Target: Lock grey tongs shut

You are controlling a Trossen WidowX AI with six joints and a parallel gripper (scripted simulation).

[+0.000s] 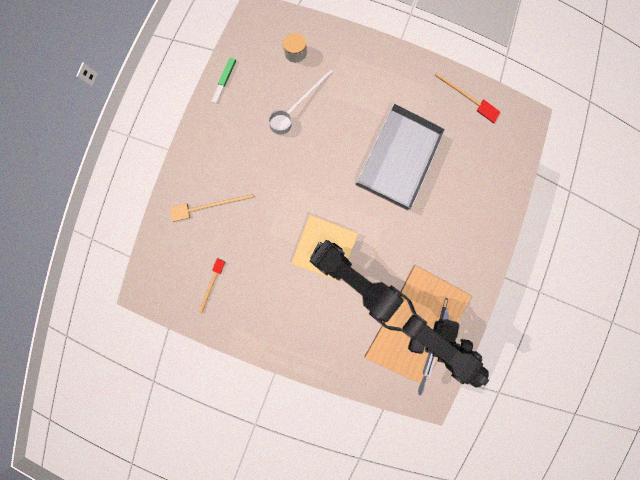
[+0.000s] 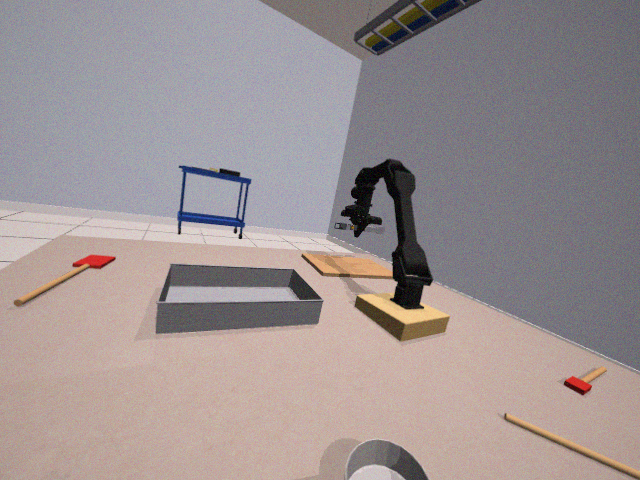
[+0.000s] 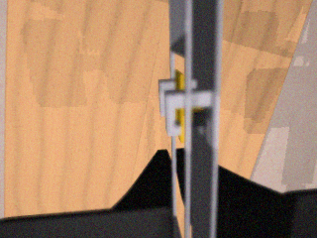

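Right now the wooden board is 130 mm below my gripper tip. The rest, counted from my gripper tip: grey roasting tin 480 mm ahead, 330 mm to the left, 110 mm below.
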